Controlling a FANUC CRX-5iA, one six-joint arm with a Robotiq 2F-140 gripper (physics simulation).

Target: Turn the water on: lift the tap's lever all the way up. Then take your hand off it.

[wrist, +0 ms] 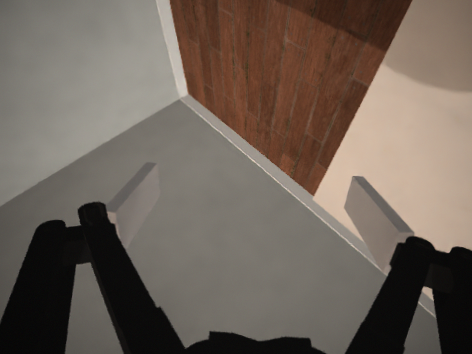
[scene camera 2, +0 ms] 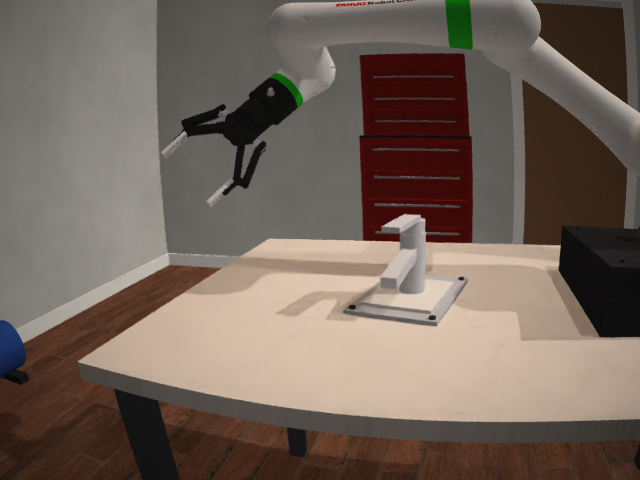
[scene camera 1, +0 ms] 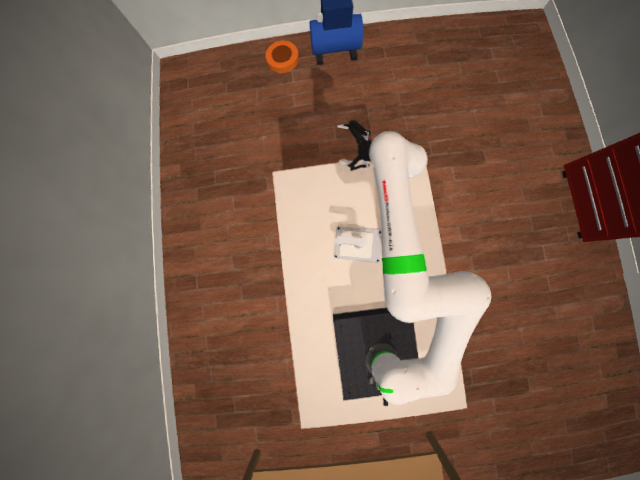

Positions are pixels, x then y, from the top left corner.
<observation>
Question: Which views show my gripper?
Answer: The wrist view, scene camera 2 and scene camera 1: all of them.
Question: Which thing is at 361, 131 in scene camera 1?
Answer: My gripper.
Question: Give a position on a base plate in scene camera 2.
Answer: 355, 308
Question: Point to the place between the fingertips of my gripper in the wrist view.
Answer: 253, 186
</observation>
